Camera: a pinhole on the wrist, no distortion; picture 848 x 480 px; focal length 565.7 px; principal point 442.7 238.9 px. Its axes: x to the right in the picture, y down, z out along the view. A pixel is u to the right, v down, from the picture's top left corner.
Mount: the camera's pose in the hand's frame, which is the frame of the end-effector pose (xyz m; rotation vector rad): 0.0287 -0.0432 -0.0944 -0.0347 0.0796 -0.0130
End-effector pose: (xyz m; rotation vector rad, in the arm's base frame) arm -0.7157 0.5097 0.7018 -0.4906 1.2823 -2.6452
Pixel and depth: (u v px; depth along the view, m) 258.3 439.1 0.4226
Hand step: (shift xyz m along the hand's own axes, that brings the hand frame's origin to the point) -0.0732 0.1227 0.3323
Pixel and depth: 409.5 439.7 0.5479
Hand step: 0.0426 0.1703 0.4471
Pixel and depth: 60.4 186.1 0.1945
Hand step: -0.0870 -0.0528 0.1104
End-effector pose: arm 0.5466 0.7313 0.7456 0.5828 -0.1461 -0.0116
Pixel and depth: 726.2 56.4 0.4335
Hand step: 0.2782 -0.1713 0.3252
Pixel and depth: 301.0 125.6 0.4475
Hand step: -0.0484 -0.1159 0.3635
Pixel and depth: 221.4 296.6 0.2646
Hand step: -0.0531 -0.0057 0.1765
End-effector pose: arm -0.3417 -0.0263 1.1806 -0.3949 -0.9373 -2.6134
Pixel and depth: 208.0 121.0 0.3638
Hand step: -0.0936 -0.1044 0.2827
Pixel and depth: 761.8 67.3 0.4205
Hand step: 0.2972 -0.1597 0.3102
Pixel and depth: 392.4 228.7 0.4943
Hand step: 0.0242 -0.0346 0.4018
